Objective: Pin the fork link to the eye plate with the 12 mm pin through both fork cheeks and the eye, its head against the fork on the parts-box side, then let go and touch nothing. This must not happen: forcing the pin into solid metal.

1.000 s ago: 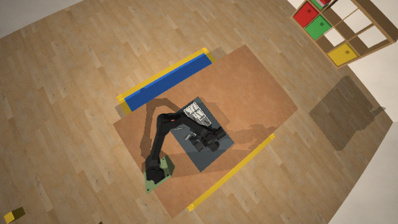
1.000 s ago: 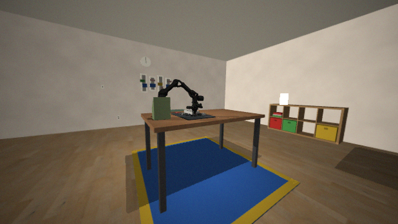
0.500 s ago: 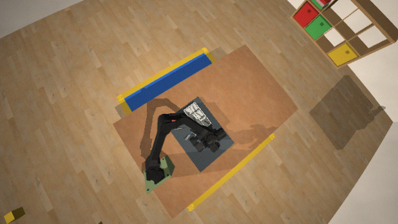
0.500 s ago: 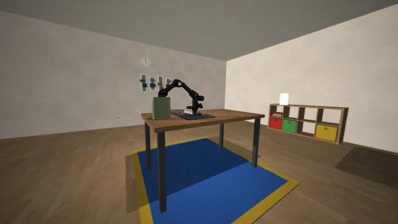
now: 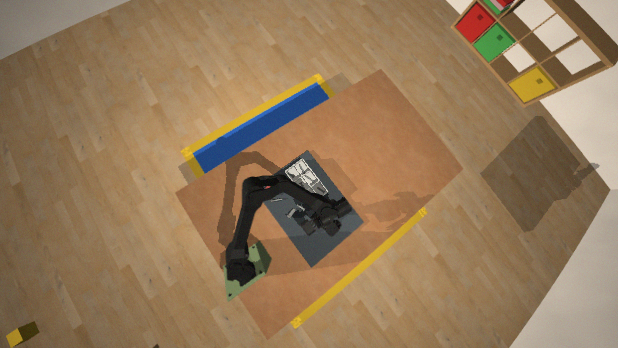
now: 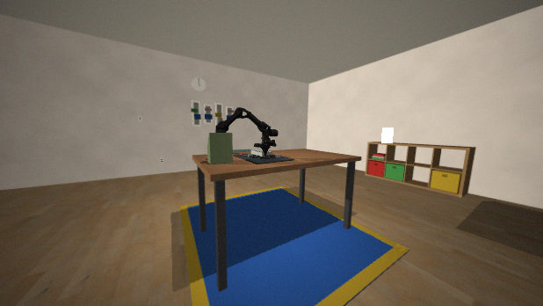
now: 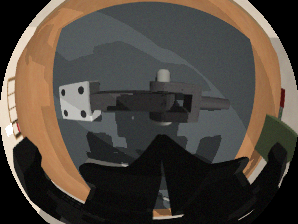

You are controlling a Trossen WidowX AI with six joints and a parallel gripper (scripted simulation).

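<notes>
Right now the grey pin is 4 cm to the right of my hand and 4 cm below it. Also, from my hand: grey mat: 6 cm to the left, 6 cm below; pale block: 9 cm ahead, 3 cm to the right, 4 cm below; white parts box: 5 cm ahead, 17 cm to the left, 4 cm below.
</notes>
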